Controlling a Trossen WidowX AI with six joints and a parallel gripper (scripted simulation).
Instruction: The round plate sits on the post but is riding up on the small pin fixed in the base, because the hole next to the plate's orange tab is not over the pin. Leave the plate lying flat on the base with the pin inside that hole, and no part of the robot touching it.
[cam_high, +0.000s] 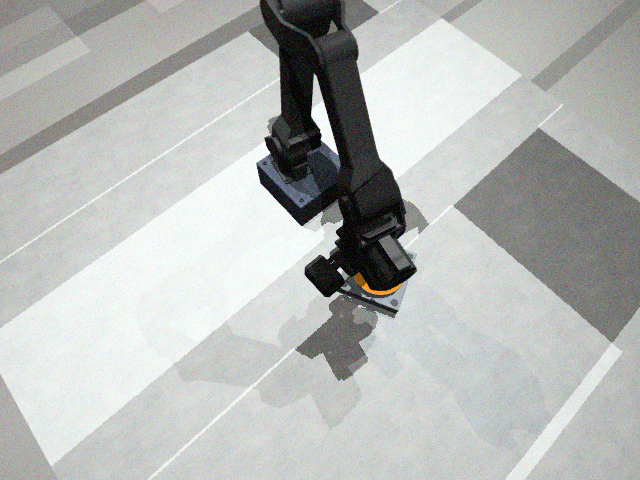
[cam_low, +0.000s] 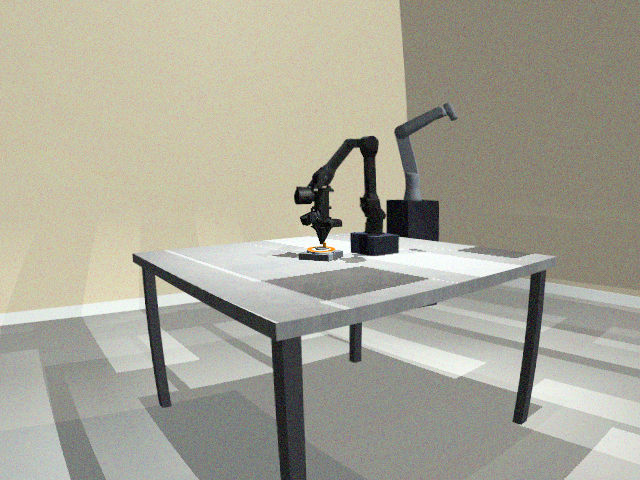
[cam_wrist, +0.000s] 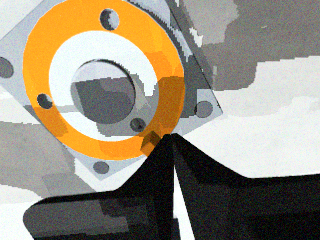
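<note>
My gripper tip is now 10 mm short of the round plate, 30 mm to the right of it and 10 mm above it. The rest, counted from my gripper tip: grey square base (20 mm ahead, 50 mm to the left, 20 mm below).
</note>
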